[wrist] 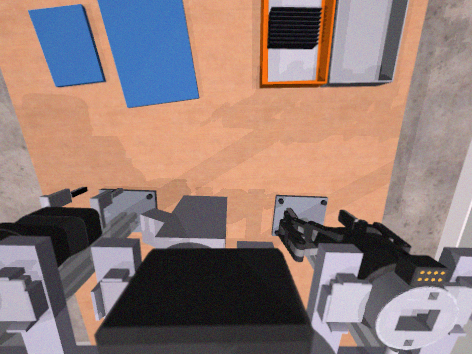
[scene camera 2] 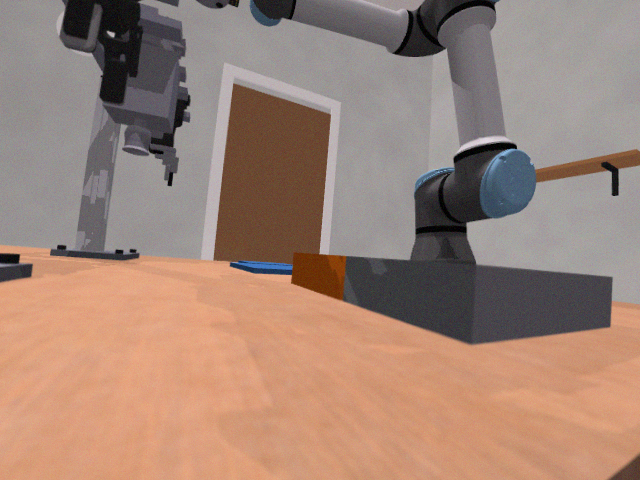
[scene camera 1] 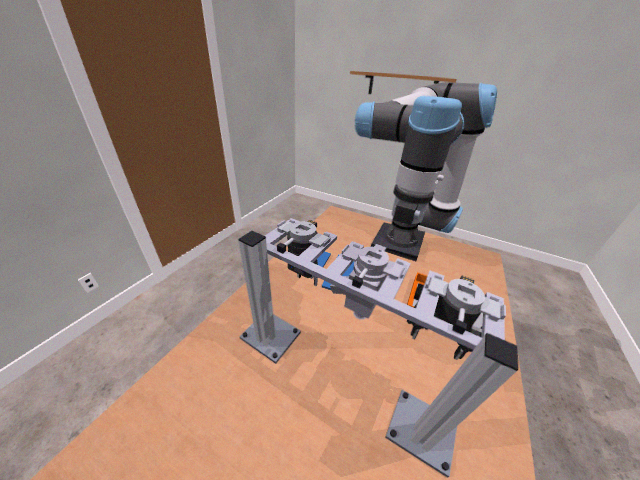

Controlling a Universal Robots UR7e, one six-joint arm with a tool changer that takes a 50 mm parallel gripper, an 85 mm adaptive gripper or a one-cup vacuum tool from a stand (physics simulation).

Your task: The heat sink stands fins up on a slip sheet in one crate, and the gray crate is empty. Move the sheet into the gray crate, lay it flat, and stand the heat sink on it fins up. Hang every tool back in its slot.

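Places are measured from the arm's base along level axes (x up, y right, z ahead), in millimetres.
Pixels of known places: arm's base at its link origin: (scene camera 1: 401, 238).
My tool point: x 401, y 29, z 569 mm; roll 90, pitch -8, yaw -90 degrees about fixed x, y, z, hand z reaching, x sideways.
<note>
For each thing: its middle in the pictures, then the offset to it from my tool point.
- black heat sink at the middle of its body: (wrist: 293, 29) (scene camera 1: 429, 295) dx -412, dy -167, dz -241 mm
- pale slip sheet at the middle of its body: (wrist: 293, 40) dx -428, dy -172, dz -227 mm
- orange crate at the middle of its body: (scene camera 2: 376, 275) (wrist: 294, 36) (scene camera 1: 430, 298) dx -411, dy -168, dz -227 mm
- gray crate at the middle of its body: (scene camera 2: 472, 290) (wrist: 361, 35) (scene camera 1: 471, 313) dx -411, dy -309, dz -211 mm
- parallel gripper tool at the middle of its body: (wrist: 48, 233) (scene camera 2: 163, 134) (scene camera 1: 303, 258) dx -168, dy +220, dz +28 mm
- gray vacuum tool at the middle of its body: (wrist: 191, 240) (scene camera 2: 147, 93) (scene camera 1: 362, 284) dx -165, dy +54, dz +60 mm
- black adaptive gripper tool at the middle of its body: (wrist: 347, 244) (scene camera 1: 449, 319) dx -161, dy -134, dz +91 mm
The black heat sink (wrist: 294, 27) stands fins up on the pale slip sheet (wrist: 290, 69) in the orange crate (wrist: 295, 84) (scene camera 2: 316, 271). The gray crate (wrist: 360, 83) (scene camera 2: 408, 291) adjoins it on the right in the wrist view and is empty. The arm's wrist end (scene camera 1: 406, 214) carries no tool and is behind the tool stand (scene camera 1: 392, 304). Three tools hang in the stand: the parallel gripper tool (wrist: 65, 230) at the left in the wrist view, the gray vacuum tool (wrist: 200, 217) (scene camera 1: 372, 260) in the middle, the black adaptive gripper tool (wrist: 372, 245) at the right. No gripper is on the arm.
Two blue plates (wrist: 67, 47) (wrist: 150, 55) lie left of the crates in the wrist view. The stand's posts (scene camera 1: 258, 289) (scene camera 1: 460, 392) rise from bolted base plates. A black block (wrist: 205, 295) fills the lower middle of the wrist view, close to the hanging tools.
</note>
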